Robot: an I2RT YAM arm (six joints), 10 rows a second.
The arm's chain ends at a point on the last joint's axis. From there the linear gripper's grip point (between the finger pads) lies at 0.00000 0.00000 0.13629 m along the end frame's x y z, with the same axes.
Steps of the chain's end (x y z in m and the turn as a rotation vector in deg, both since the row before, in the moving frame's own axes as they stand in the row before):
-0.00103 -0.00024 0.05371 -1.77 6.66 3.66
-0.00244 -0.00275 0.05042 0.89 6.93 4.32
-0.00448 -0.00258 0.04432 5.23 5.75 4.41
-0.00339 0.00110 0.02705 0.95 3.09 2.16
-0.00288 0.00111 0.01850 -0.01 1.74 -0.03
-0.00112 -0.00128 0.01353 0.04 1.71 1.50
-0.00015 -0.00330 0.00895 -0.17 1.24 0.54
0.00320 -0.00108 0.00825 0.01 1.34 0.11
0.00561 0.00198 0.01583 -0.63 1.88 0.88
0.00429 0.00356 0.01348 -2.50 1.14 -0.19
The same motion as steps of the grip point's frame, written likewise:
0.01463 0.00446 0.05273 -1.77 6.66 3.66
0.01407 -0.00424 0.04941 0.89 6.93 4.32
0.00962 -0.01444 0.04307 5.23 5.75 4.41
0.00400 -0.00102 0.02683 0.95 3.09 2.16
0.00126 0.00113 0.01844 -0.01 1.74 -0.03
0.00295 -0.00132 0.01347 0.04 1.71 1.50
0.00280 -0.00288 0.00892 -0.17 1.24 0.54
0.00639 -0.00110 0.00821 0.01 1.34 0.11
0.01007 0.00351 0.01575 -0.63 1.88 0.88
0.00701 0.00950 0.01332 -2.50 1.14 -0.19

